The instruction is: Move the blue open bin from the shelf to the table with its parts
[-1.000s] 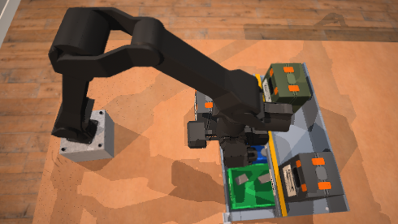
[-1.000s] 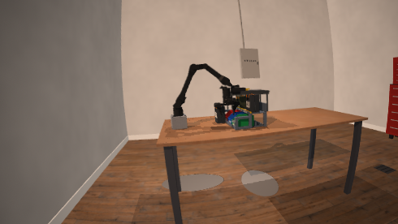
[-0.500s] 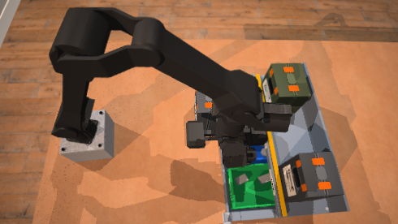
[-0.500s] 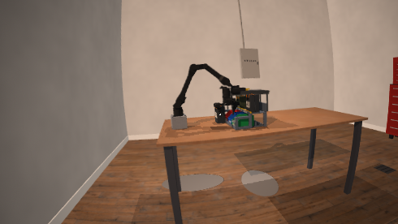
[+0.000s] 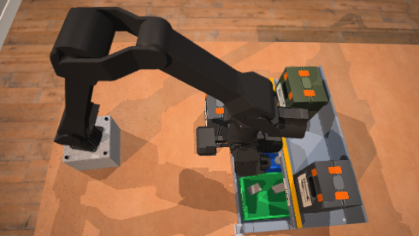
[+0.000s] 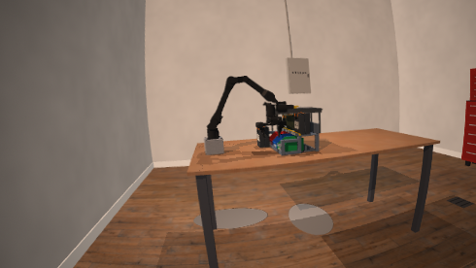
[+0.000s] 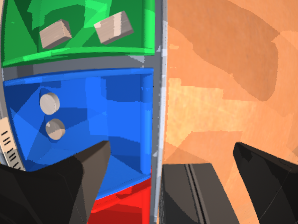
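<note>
The blue open bin lies 80 mm ahead of my hand, 60 mm below it and 20 mm to the left of it. Round my hand: red bin: 130 mm to the left, 60 mm below, 60 mm ahead; then green bin: 100 mm ahead, 90 mm to the right, 60 mm below; then yellow rail: 110 mm ahead, 20 mm to the left.
</note>
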